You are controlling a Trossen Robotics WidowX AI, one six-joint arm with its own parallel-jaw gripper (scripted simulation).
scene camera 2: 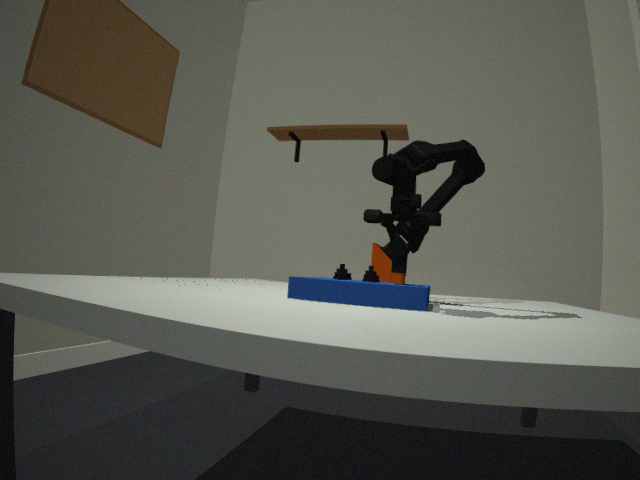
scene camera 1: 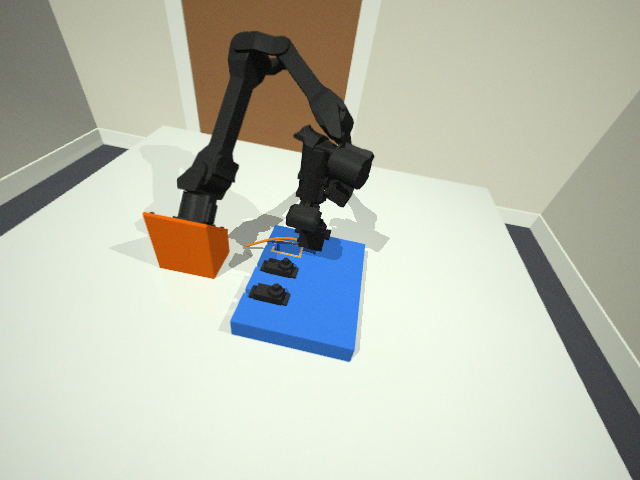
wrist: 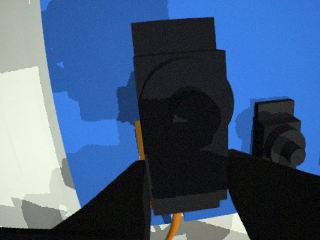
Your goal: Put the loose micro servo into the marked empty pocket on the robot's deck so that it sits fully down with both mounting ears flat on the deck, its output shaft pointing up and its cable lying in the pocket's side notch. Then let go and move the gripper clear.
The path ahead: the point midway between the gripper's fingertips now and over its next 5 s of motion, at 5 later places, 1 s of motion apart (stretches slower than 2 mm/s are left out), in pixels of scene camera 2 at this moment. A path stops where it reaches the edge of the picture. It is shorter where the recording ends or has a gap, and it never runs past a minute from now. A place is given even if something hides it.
The gripper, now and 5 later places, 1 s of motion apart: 401,253; 402,261; 402,267; 401,276; 401,268; 401,220
